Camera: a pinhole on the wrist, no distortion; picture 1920 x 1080 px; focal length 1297.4 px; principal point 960.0 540.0 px. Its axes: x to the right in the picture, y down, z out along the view. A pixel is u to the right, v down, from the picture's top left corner.
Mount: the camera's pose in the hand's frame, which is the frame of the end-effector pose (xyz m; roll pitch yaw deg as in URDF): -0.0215 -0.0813 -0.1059 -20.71 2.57 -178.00
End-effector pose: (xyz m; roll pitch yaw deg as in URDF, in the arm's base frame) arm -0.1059 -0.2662 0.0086 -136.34 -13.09 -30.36
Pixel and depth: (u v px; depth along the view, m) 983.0 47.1 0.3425
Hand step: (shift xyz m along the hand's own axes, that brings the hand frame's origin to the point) -0.0440 -0.0815 0.2598
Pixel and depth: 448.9 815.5 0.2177
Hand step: 0.0599 -0.1988 0.0850
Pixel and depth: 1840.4 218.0 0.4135
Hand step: -0.3188 -0.1419 0.3042
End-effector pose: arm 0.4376 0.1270 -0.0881 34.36 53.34 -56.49
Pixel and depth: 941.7 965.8 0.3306
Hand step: -0.0214 -0.2998 0.1649
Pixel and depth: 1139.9 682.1 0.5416
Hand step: -0.1096 -0.3315 0.3759
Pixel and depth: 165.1 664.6 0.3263
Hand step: 0.1700 -0.2194 0.1969
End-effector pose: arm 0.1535 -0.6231 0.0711 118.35 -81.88 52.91
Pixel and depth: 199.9 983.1 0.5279
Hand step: 0.2804 -0.4263 0.3376
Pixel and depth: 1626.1 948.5 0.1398
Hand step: -0.0952 -0.1745 0.0060
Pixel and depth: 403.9 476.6 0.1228
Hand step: 0.0271 -0.1174 0.0133
